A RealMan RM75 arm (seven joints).
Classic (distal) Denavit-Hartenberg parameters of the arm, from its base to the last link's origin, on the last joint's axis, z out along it. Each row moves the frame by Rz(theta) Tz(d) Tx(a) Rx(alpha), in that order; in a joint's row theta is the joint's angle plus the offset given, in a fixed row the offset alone. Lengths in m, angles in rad.
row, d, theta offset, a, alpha
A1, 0.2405, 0, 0, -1.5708
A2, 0, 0, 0, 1.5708
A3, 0.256, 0, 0, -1.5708
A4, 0, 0, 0, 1.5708
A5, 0.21, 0, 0, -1.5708
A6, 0, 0, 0, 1.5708
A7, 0.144, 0, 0, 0
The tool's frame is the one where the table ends.
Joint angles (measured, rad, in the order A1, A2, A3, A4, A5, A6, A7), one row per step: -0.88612 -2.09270 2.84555 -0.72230 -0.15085 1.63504 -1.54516; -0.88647 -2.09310 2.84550 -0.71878 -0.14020 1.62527 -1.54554; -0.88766 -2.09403 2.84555 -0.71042 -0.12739 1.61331 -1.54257; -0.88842 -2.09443 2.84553 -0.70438 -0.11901 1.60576 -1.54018; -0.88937 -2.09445 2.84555 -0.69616 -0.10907 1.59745 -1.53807; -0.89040 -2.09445 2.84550 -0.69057 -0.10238 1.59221 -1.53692; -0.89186 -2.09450 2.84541 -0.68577 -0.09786 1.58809 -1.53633; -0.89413 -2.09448 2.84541 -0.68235 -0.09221 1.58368 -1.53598; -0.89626 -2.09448 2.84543 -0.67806 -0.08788 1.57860 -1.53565; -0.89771 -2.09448 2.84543 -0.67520 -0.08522 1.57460 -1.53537; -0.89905 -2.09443 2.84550 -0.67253 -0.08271 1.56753 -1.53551
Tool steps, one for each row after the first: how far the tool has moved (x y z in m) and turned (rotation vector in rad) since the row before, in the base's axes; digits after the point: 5 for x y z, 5 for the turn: -0.00145 -0.00018 -0.00137 -0.00450 0.01023 0.00476; -0.00094 -0.00019 -0.00272 -0.00779 0.01061 0.00059; -0.00055 -0.00015 -0.00181 -0.00538 0.00665 -0.00037; -0.00050 -0.00019 -0.00217 -0.00727 0.00680 -0.00049; -0.00015 -0.00006 -0.00147 -0.00515 0.00420 -0.00067; 0.00024 0.00018 -0.00122 -0.00380 0.00238 -0.00111; 0.00022 0.00037 -0.00094 -0.00359 0.00434 -0.00118; 0.00033 0.00049 -0.00106 -0.00275 0.00334 -0.00124; 0.00019 0.00041 -0.00068 -0.00125 0.00252 -0.00075; -0.00020 0.00070 -0.00056 0.00093 0.00461 0.00075
